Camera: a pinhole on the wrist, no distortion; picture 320 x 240 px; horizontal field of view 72.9 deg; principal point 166.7 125.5 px. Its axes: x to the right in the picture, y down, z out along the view. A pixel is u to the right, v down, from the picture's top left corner.
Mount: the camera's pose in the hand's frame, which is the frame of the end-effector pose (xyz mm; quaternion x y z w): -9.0 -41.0 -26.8 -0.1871 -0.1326 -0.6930 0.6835
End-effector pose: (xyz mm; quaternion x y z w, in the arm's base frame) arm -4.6 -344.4 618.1 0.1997 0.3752 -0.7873 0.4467
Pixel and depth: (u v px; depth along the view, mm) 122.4 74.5 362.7
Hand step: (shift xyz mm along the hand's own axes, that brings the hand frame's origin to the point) -66.1 187.6 271.2
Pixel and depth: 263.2 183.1 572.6
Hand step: 188.6 -22.9 587.0
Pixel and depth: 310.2 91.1 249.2
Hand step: -28.3 -78.5 271.8
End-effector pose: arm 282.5 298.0 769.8 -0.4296 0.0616 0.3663 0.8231
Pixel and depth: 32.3 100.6 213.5
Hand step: -17.4 172.5 107.7
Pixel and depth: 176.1 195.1 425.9
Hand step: 160.7 125.4 352.6
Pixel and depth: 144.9 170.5 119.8
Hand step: 25.1 21.7 73.3
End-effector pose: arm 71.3 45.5 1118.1 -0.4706 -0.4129 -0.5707 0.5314
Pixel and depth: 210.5 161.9 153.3
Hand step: 28.8 -2.2 122.2
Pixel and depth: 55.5 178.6 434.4
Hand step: 130.1 346.9 256.0
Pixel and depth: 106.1 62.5 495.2
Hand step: -114.5 305.4 365.6
